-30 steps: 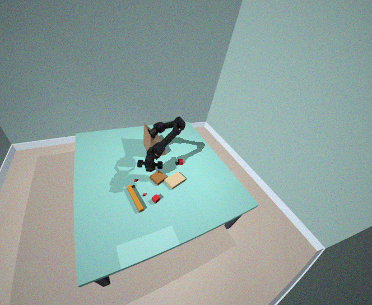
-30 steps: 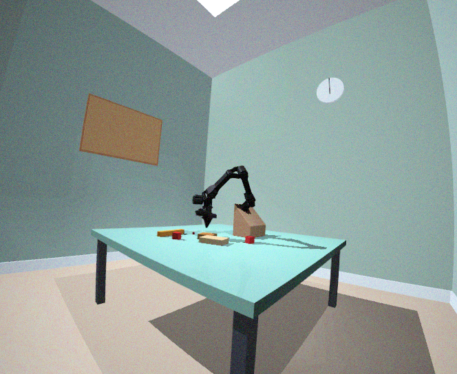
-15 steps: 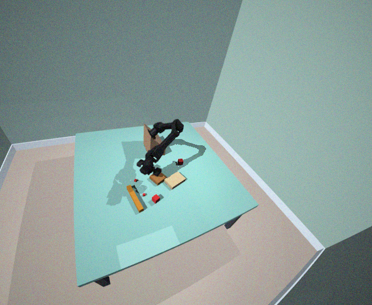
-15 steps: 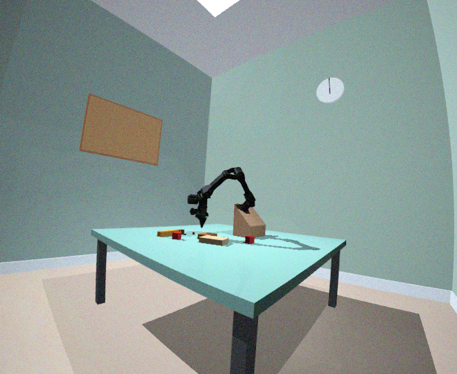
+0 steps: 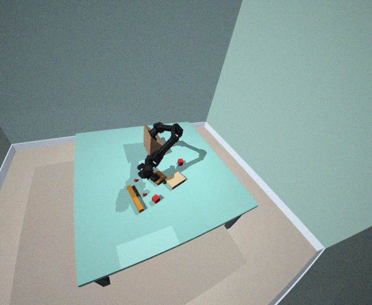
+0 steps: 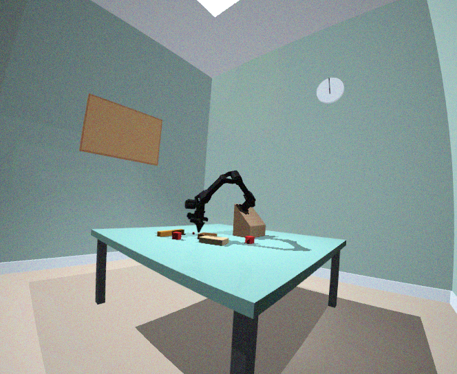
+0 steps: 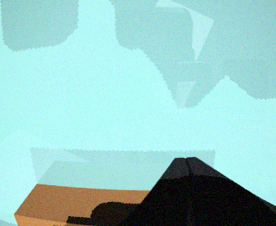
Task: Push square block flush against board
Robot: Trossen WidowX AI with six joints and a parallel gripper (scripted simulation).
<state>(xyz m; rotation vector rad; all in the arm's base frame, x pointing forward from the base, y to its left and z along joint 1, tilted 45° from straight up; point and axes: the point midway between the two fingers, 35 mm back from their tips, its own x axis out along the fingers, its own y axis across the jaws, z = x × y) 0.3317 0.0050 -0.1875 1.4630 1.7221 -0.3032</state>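
My gripper tip is now 8 cm to the right of the brown square block and 1 cm above it. The rest, counted from my gripper tip: flat tan block 21 cm to the left, 7 cm ahead, 1 cm below; then long orange board 14 cm to the right, 12 cm ahead, 1 cm below.
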